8 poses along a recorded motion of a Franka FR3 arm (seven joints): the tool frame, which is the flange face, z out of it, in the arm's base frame.
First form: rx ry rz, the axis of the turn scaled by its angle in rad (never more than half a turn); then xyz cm.
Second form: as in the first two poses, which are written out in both.
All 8 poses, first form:
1: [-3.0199 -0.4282 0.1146 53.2 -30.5 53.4]
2: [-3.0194 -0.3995 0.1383 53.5 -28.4 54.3]
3: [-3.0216 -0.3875 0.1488 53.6 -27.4 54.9]
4: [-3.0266 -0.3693 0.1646 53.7 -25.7 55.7]
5: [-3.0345 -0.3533 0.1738 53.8 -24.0 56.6]
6: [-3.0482 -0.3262 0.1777 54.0 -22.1 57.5]
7: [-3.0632 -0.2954 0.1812 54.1 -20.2 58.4]
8: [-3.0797 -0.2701 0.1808 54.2 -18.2 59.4]
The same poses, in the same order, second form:
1:
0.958 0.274 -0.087
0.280 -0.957 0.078
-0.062 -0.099 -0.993
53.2 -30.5 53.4

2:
0.962 0.255 -0.102
0.263 -0.961 0.080
-0.078 -0.104 -0.992
53.5 -28.4 54.3

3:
0.963 0.247 -0.108
0.256 -0.964 0.078
-0.085 -0.103 -0.991
53.6 -27.4 54.9

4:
0.965 0.235 -0.117
0.244 -0.967 0.074
-0.096 -0.100 -0.990
53.7 -25.7 55.7

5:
0.967 0.224 -0.122
0.233 -0.970 0.068
-0.103 -0.094 -0.990
53.8 -24.0 56.6

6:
0.971 0.207 -0.122
0.215 -0.975 0.058
-0.107 -0.083 -0.991
54.0 -22.1 57.5

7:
0.975 0.187 -0.122
0.194 -0.980 0.047
-0.111 -0.070 -0.991
54.1 -20.2 58.4

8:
0.978 0.171 -0.120
0.176 -0.984 0.034
-0.112 -0.055 -0.992
54.2 -18.2 59.4

